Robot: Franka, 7 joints.
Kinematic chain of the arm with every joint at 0, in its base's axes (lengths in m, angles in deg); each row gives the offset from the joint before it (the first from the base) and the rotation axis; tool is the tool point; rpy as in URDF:
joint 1: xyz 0 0 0.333 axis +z
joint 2: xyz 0 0 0 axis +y
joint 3: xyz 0 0 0.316 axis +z
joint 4: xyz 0.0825 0 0 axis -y
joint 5: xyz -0.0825 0 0.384 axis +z
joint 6: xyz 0 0 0 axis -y
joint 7: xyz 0.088 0 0 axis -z
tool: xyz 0 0 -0.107 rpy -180 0 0
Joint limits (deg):
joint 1: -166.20..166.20
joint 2: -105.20..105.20
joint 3: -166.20..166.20
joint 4: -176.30..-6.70
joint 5: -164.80..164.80
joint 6: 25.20..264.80
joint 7: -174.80..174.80
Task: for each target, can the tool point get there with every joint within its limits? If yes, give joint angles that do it. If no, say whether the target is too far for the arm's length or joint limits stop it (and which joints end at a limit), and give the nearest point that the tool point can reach.
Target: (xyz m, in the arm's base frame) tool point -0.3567 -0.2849 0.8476
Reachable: yes | joints -66.03 27.68 -95.47 -88.53 -137.09 46.86 -41.17
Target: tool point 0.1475 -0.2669 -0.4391
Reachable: no: joint limits stop it (at a limit: joint 2) | nearest point 0.1461 -0.2645 -0.3604 | short by 0.079 m
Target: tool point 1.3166 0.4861 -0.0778
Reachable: no: too far | nearest point 0.7724 0.2852 0.0920 | short by 0.604 m
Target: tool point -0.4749 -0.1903 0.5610
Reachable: yes | joints 94.58 8.54 123.25 -125.45 57.37 218.32 -79.87
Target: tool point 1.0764 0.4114 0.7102
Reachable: no: too far | nearest point 0.7616 0.2911 0.5999 | short by 0.355 m
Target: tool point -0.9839 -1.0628 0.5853
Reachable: no: too far | nearest point -0.5742 -0.6202 0.4802 | short by 0.612 m
